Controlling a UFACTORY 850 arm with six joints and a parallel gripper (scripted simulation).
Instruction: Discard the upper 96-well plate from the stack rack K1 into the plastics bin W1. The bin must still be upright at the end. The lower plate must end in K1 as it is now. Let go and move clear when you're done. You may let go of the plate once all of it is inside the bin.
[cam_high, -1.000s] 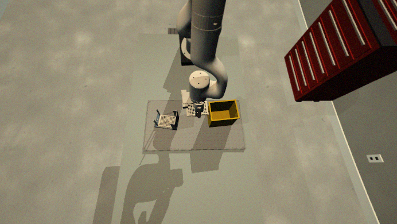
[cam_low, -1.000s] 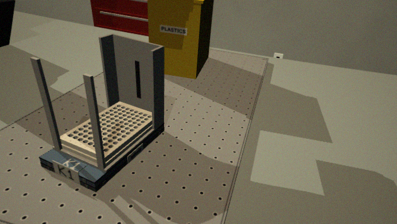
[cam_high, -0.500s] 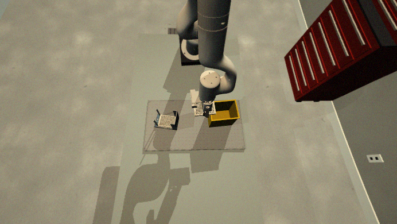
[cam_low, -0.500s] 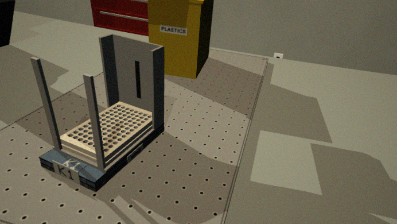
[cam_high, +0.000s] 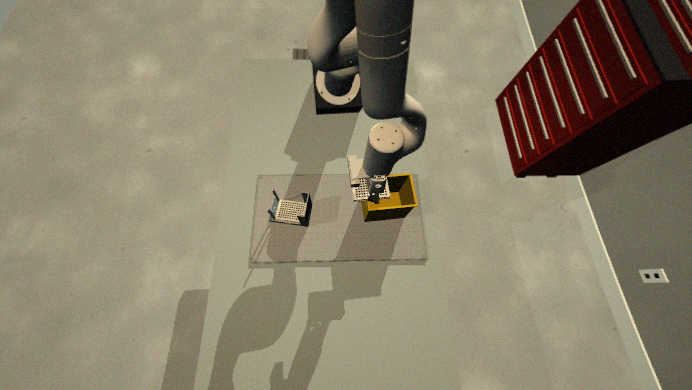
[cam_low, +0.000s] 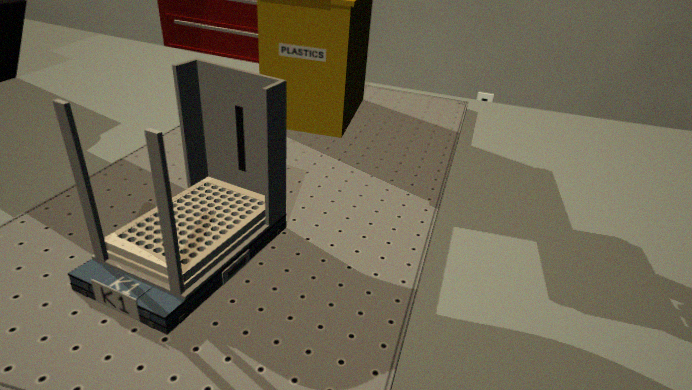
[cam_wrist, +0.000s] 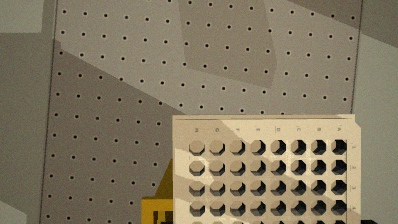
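Now: the yellow plastics bin W1 15 cm below my hand, 8 cm to the left of it and 2 cm behind it. The rest, counted from my hand: 96-well plate 1 cm below; then back wall 21 cm to the right, 16 cm below, 8 cm ahead.
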